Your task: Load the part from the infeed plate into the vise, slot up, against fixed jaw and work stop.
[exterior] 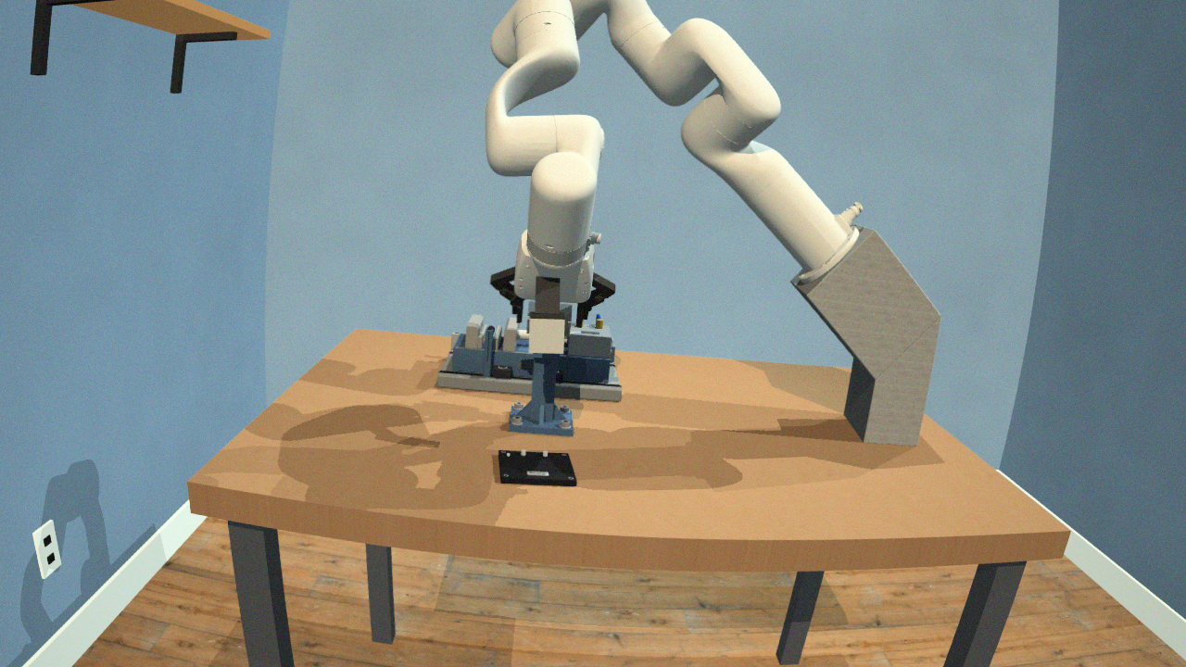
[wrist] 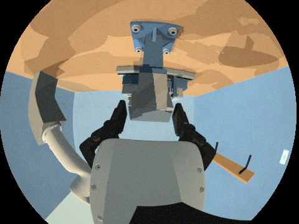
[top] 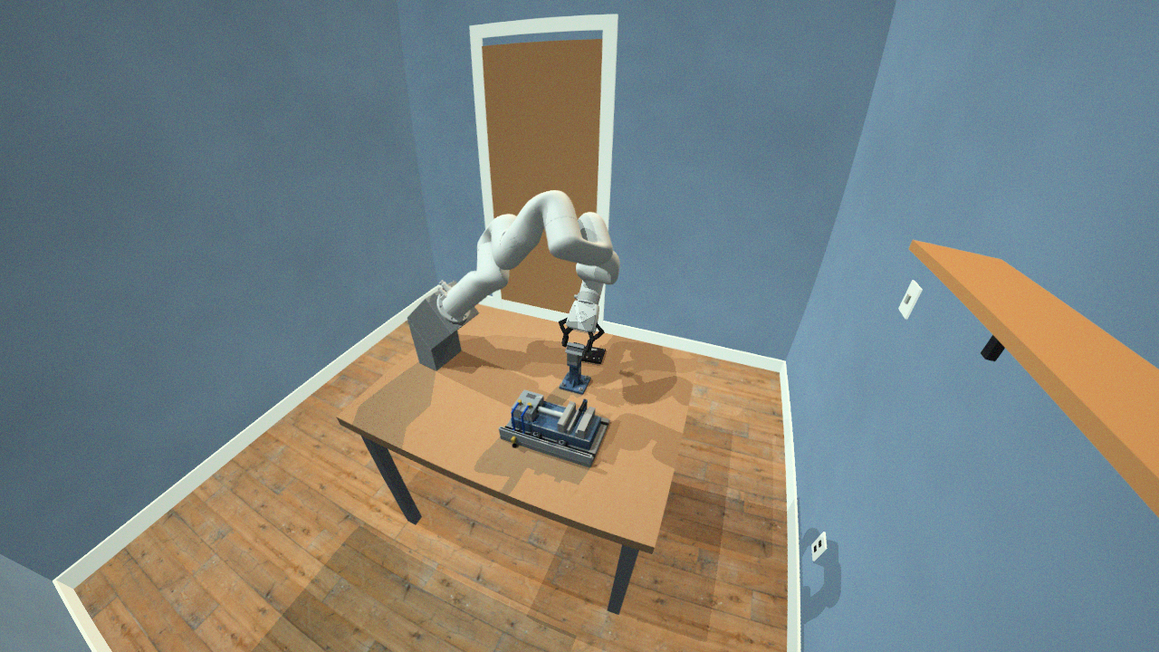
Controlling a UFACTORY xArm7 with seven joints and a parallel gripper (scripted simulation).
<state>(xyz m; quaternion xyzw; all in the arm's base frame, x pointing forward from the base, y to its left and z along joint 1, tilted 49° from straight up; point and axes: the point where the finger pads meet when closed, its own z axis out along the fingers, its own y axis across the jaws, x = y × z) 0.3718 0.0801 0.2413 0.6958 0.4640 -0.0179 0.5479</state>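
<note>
Right now the grey block is 10 mm to the right of my hand and 10 mm below it. The rest, counted from my hand: black infeed plate 170 mm to the left, 160 mm below, 20 mm ahead; white cylinder rod 240 mm to the right, 90 mm below, 20 mm behind; work stop 200 mm to the right, 80 mm below, 70 mm ahead.
</note>
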